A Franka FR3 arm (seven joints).
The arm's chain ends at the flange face. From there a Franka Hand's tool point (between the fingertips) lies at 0.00 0.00 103.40 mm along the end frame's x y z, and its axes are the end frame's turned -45 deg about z.
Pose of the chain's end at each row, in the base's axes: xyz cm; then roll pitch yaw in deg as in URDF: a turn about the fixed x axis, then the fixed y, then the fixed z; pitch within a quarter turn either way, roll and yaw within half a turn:
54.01 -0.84 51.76 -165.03 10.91 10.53
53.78 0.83 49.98 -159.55 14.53 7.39
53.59 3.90 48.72 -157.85 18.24 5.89
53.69 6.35 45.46 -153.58 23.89 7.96
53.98 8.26 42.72 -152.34 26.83 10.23
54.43 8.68 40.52 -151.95 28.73 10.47
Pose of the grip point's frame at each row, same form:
51.66 1.44 41.95 -161.73 -2.61 53.67
50.90 4.10 40.60 -155.33 -3.54 48.98
50.21 7.47 39.62 -151.66 -1.83 46.83
49.34 10.39 36.99 -144.97 -0.07 47.25
49.06 12.25 34.55 -142.25 1.50 49.02
49.23 12.66 32.52 -140.79 2.77 49.14

